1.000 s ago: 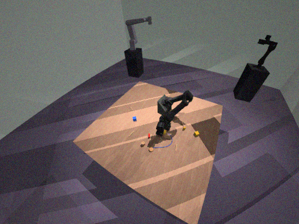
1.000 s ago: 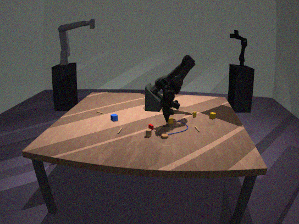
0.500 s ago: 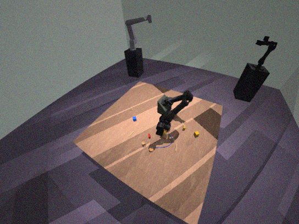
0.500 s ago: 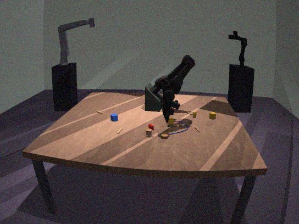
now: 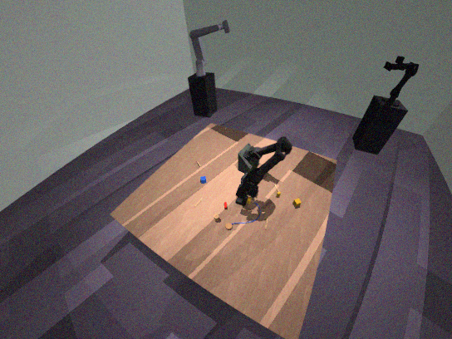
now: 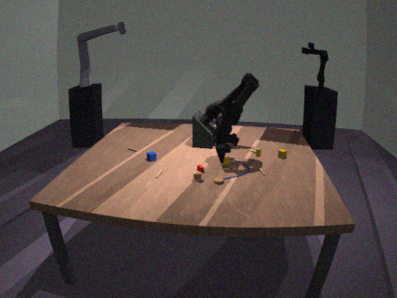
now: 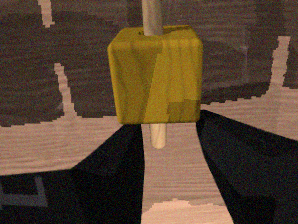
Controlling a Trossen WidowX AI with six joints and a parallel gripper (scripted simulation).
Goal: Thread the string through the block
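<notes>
My gripper tip is now 10 cm to the left of the red piece and 9 cm short of it. Also, from my gripper tip: blue cube 34 cm to the right, 5 cm behind; wooden cylinder 19 cm ahead, 11 cm to the right; round wooden button 21 cm ahead, 3 cm to the right, 1 cm below.
</notes>
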